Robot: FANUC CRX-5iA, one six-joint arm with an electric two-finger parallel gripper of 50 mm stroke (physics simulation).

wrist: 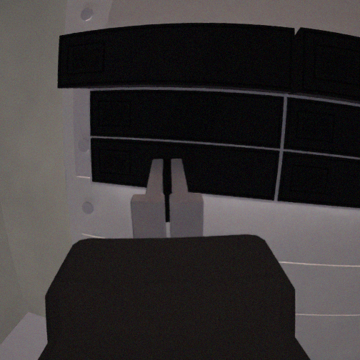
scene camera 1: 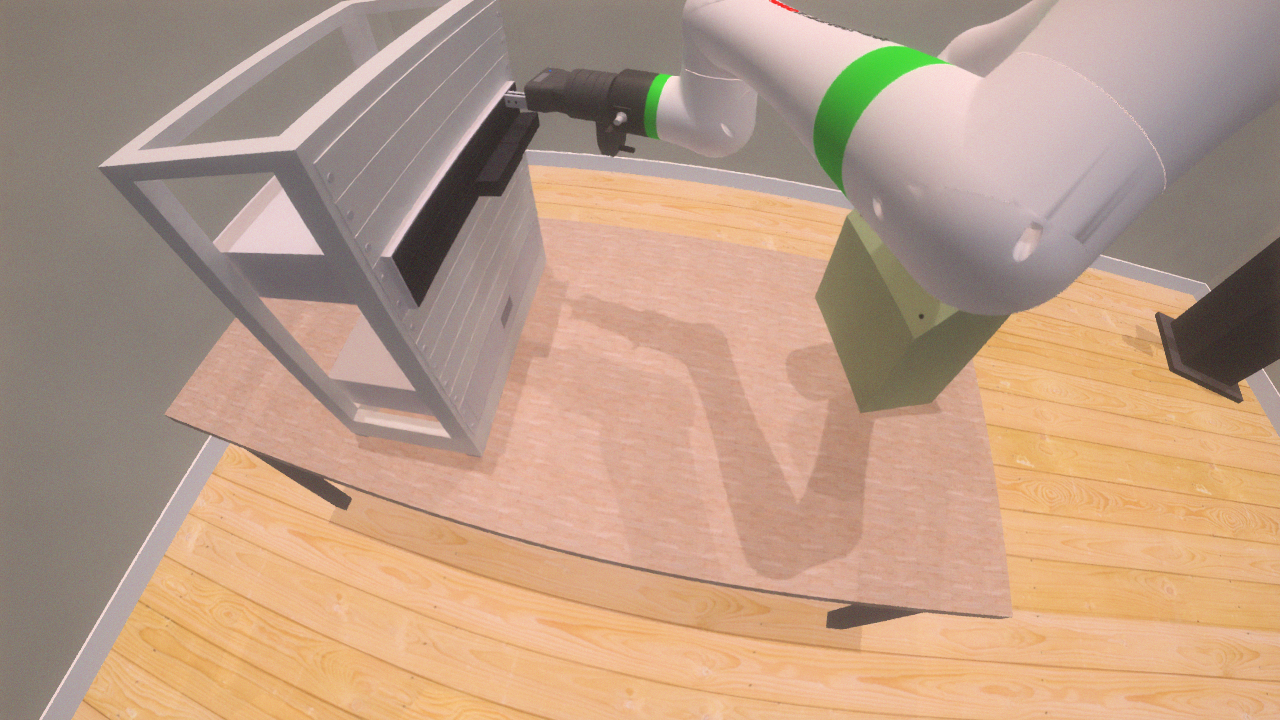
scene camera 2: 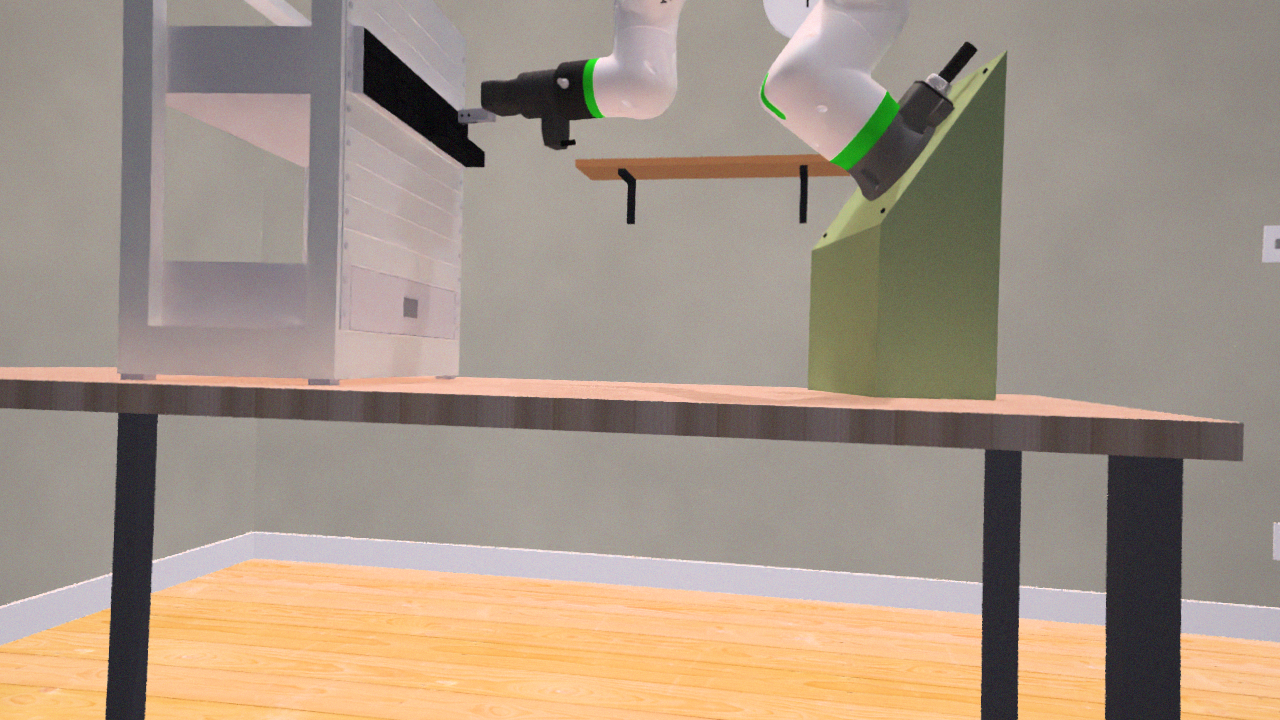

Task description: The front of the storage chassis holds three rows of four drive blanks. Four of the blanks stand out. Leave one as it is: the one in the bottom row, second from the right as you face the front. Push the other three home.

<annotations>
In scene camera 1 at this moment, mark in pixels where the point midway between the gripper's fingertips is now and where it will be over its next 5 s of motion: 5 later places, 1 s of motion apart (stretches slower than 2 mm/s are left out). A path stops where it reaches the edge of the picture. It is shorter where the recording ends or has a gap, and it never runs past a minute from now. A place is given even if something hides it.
My gripper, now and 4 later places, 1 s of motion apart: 507, 98; 542, 132; 532, 131; 522, 131; 513, 132
</annotations>
